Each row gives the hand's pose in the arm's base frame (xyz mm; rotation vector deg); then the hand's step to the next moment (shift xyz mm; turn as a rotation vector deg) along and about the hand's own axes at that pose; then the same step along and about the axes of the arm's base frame.
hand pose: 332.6 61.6 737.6 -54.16 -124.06 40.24
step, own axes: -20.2 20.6 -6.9 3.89 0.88 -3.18
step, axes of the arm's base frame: 24.3 -2.1 -16.9 0.72 4.20 2.80
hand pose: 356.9 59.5 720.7 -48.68 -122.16 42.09
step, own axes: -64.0 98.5 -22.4 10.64 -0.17 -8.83
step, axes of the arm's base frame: 84.7 18.6 -82.3 1.21 9.92 9.55
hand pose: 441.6 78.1 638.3 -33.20 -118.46 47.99
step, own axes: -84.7 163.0 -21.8 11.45 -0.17 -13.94
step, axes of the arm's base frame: 83.0 62.9 -152.9 4.93 12.27 12.27
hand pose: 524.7 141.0 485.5 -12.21 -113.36 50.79
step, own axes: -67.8 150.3 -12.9 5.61 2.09 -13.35
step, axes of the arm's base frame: 18.9 83.3 -141.6 7.26 10.85 6.60
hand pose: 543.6 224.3 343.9 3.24 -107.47 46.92
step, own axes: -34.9 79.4 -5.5 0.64 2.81 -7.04
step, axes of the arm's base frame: -10.8 52.7 -68.2 4.22 6.29 0.69
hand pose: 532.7 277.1 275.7 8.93 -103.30 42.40
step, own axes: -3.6 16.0 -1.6 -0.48 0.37 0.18
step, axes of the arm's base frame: -4.6 12.7 -9.4 -0.14 0.07 -0.61
